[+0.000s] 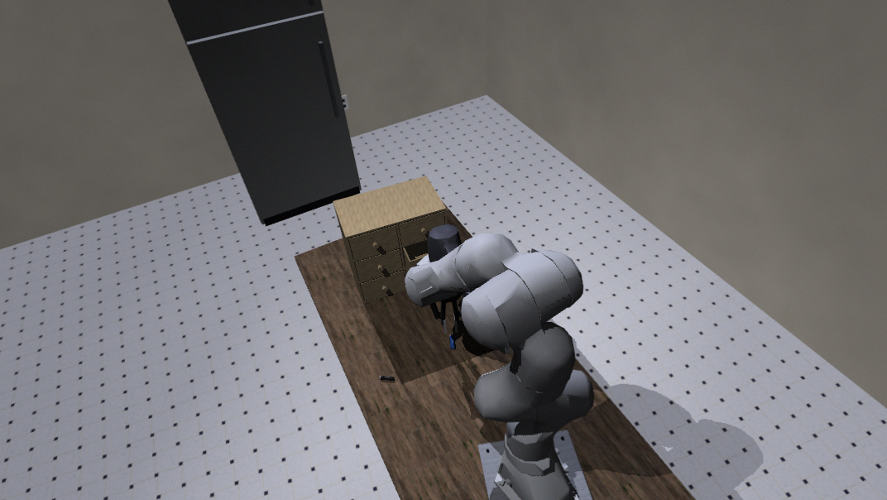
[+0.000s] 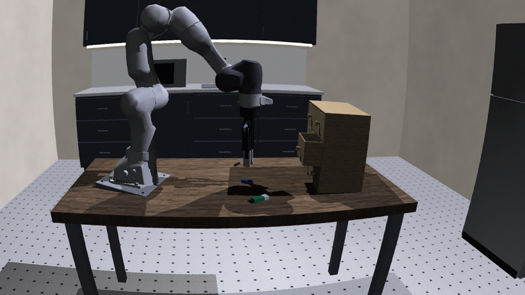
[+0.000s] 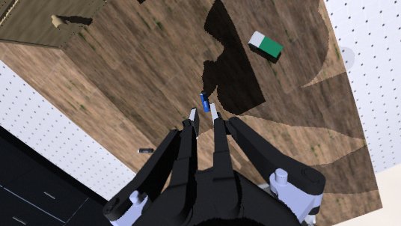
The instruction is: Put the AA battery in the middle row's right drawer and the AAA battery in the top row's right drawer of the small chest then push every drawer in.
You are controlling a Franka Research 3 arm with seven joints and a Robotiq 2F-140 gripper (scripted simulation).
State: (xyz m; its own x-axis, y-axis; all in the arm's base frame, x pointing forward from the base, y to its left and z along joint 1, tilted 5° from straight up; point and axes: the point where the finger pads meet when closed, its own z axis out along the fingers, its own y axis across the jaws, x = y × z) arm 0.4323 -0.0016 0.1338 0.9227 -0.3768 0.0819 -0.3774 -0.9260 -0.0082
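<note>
The blue battery lies 100 mm below my hand. Also, from my hand: dark battery 20 mm behind, 230 mm to the left, 100 mm below.
</note>
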